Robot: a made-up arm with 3 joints. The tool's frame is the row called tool.
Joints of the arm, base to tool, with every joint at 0 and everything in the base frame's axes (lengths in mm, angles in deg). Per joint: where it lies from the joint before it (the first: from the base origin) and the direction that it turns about. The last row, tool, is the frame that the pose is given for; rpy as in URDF.
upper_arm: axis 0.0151 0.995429 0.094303 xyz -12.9 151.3 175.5
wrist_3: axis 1 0 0 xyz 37.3 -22.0 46.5
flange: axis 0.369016 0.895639 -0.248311 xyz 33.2 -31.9 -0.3
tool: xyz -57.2 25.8 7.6 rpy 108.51 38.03 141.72
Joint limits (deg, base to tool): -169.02..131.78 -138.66..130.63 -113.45..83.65
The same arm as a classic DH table. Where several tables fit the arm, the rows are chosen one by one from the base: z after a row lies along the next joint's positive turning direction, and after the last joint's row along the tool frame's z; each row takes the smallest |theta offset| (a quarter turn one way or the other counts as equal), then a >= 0, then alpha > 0; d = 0 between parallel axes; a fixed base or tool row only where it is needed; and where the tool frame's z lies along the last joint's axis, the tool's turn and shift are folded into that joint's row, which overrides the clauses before.
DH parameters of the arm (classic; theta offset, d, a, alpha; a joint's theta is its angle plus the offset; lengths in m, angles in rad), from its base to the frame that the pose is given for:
base (fixed): -0.0152 0.1612 -0.0152 -1.4764
upper_arm: -1.5694 0.1342 0.0484 -1.5557
wrist_3: -0.3649 0.0829 -0.0088 1.1928
flange: 0.1668 0.0928 0.0038 -0.4652
tool (fixed): -2.2033 -0.1406 0 0
Joint limits (rad, base to tool): -2.95..2.3 -2.4201..2.2799 -1.9801..1.46

